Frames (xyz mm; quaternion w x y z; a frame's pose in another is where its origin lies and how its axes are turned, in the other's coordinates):
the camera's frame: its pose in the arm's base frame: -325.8 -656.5 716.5 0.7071 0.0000 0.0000 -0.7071
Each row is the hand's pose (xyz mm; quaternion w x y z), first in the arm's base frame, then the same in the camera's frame.
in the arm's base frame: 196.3 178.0 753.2 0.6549 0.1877 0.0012 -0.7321
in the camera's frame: -834.5 522.1 36.7 0.9807 0.1319 0.1336 -0.0546
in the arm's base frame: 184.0 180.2 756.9 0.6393 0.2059 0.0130 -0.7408
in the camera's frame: -836.7 509.8 40.4 0.9759 0.1364 0.1548 -0.0718
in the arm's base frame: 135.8 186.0 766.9 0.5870 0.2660 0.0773 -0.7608
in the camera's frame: -842.5 461.6 50.4 0.9530 0.1334 0.2427 -0.1229
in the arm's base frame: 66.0 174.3 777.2 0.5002 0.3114 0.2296 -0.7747
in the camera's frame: -830.8 391.8 60.7 0.9015 0.0578 0.3825 -0.1941
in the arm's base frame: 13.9 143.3 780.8 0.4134 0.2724 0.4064 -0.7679
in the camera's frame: -799.8 339.7 64.3 0.8353 -0.0948 0.4800 -0.2507
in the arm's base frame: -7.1 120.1 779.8 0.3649 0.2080 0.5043 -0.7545
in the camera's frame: -776.6 318.7 63.3 0.7915 -0.2095 0.5037 -0.2755
